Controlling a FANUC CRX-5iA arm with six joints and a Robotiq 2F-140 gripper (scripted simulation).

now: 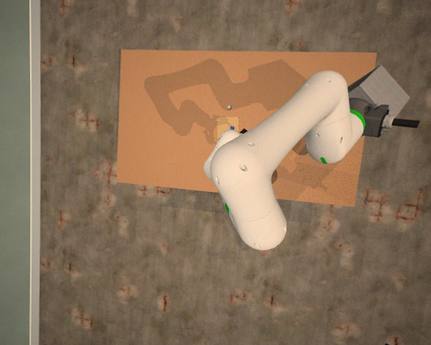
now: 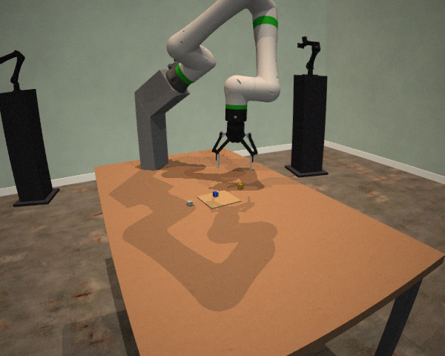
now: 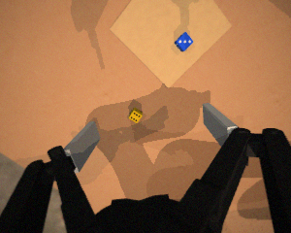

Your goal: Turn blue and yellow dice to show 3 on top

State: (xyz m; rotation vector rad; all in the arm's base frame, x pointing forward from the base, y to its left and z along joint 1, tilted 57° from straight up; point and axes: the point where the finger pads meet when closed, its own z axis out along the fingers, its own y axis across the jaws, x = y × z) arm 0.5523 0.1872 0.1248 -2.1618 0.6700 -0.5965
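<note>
Now: hand 100 mm above the yellow die, 30 mm to the right of it and 10 mm past it. The rest, counted from my hand: blue die: 100 mm to the right, 100 mm below, 60 mm ahead; white die: 220 mm to the right, 120 mm ahead, 100 mm below; tan mat: 110 mm below, 90 mm to the right, 90 mm ahead.
</note>
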